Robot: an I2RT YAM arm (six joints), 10 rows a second.
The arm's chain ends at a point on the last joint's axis. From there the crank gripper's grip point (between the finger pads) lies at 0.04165 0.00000 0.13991 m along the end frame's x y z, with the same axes.
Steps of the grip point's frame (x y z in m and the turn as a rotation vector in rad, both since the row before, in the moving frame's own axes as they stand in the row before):
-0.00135, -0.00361, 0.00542, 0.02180, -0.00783, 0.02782
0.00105, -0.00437, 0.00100, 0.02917, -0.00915, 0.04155
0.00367, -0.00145, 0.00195, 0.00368, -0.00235, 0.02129
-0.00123, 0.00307, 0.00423, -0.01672, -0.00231, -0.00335
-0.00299, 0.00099, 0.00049, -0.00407, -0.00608, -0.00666
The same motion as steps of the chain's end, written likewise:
-0.00028, -0.00170, 0.00512, 0.02180, -0.00783, 0.02782
0.00228, -0.00199, 0.00066, 0.02917, -0.00915, 0.04155
0.00400, -0.00182, 0.00185, 0.00368, -0.00235, 0.02129
-0.00091, 0.00087, 0.00415, -0.01672, -0.00231, -0.00335
-0.00214, 0.00069, 0.00024, -0.00407, -0.00608, -0.00666

